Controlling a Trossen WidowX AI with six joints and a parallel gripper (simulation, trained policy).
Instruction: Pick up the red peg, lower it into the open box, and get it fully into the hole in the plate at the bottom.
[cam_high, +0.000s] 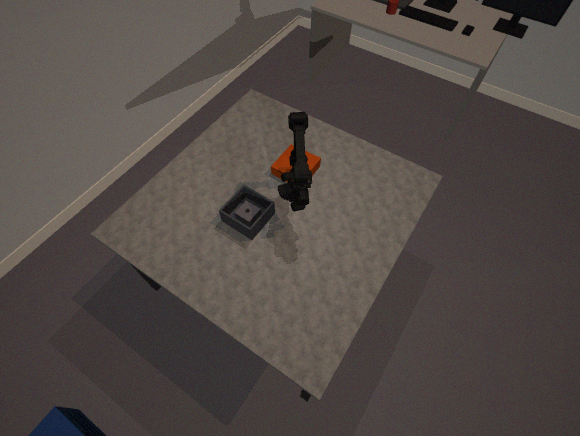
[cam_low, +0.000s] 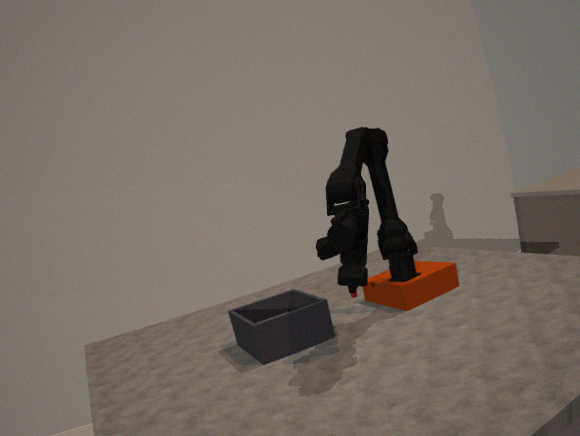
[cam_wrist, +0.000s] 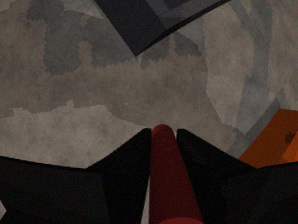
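My gripper tip is now 150 mm to the left of the grey plate, 120 mm short of it and 60 mm above it. The rest, counted from my gripper tip: dark grey box 150 mm to the right, 120 mm ahead, 80 mm below; then red peg 20 mm above, 10 mm to the left.
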